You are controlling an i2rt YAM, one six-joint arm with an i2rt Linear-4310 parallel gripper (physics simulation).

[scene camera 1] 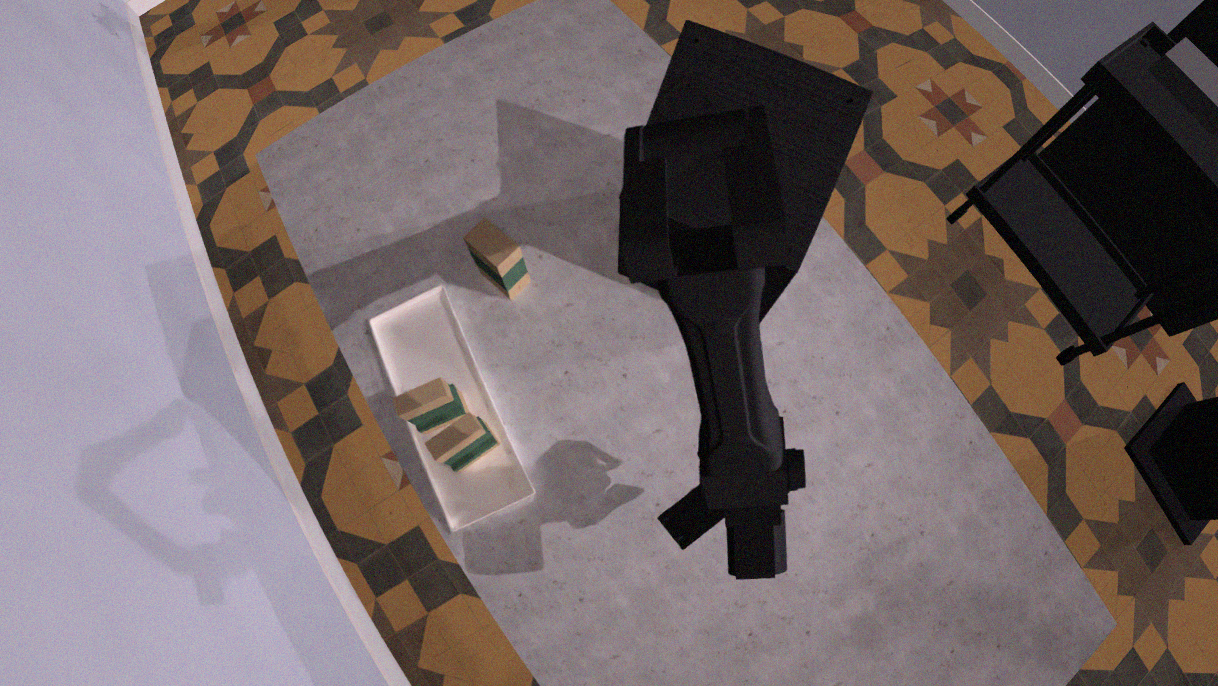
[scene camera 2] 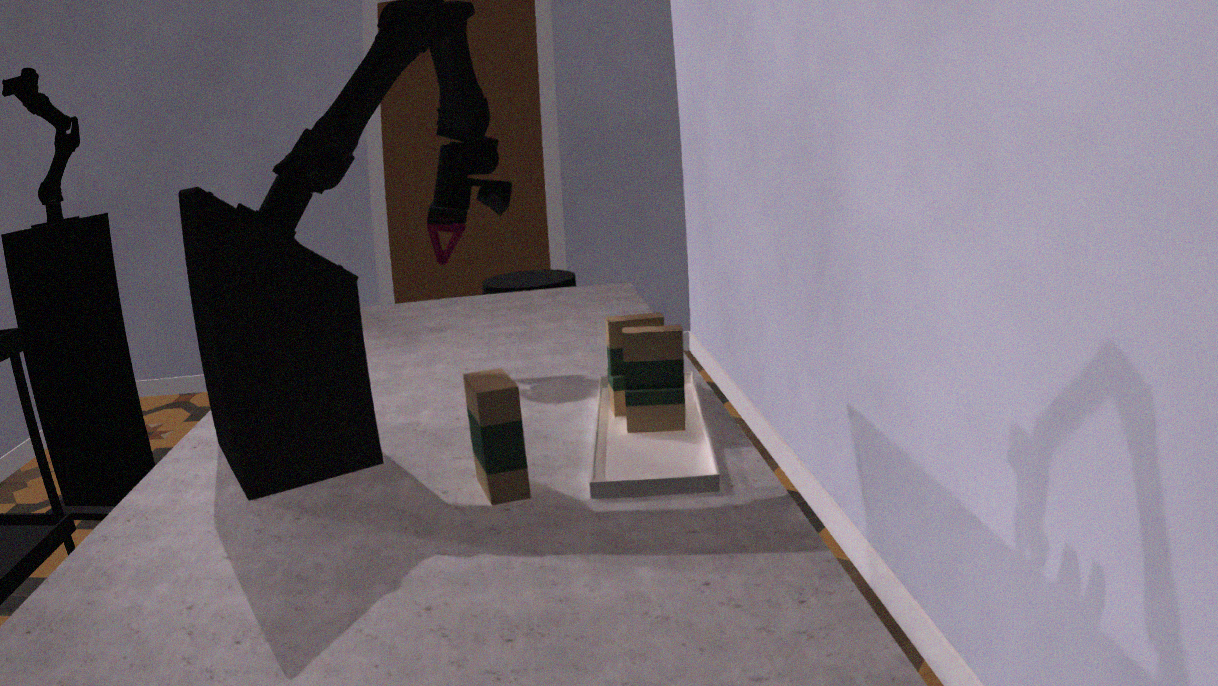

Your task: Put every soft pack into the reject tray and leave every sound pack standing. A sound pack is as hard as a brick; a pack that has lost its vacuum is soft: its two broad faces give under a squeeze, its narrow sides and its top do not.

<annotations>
white reject tray: scene camera 1; scene camera 2
same spot on white reject tray: [scene camera 1: 419, 340] = [scene camera 2: 655, 467]
</annotations>
